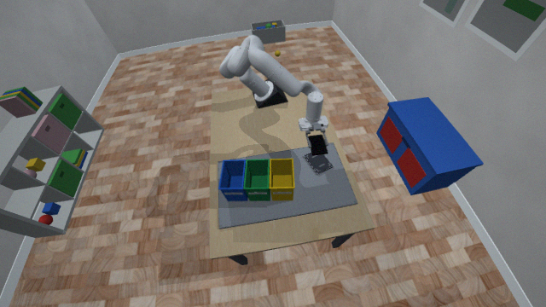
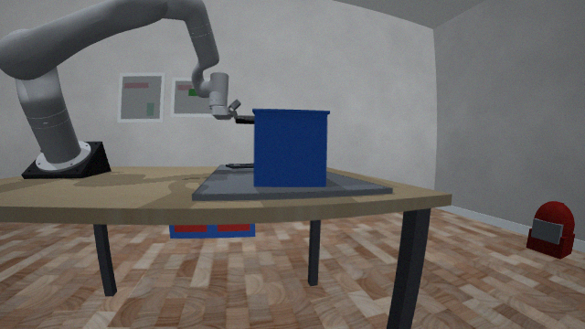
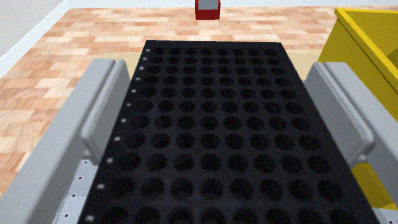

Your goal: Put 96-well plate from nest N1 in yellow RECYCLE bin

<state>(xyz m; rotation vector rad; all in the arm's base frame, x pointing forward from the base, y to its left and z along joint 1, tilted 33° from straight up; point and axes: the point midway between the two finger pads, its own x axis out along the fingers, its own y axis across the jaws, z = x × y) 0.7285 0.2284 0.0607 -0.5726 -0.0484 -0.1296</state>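
My hand is 10 cm short of the yellow bin, 24 cm to the left of it and 13 cm above it. Round my hand: plate nest N1 (1 cm behind, 4 cm to the left, 22 cm below); then green bin (7 cm ahead, 36 cm to the right, 13 cm below); then black 96-well plate (1 cm below).
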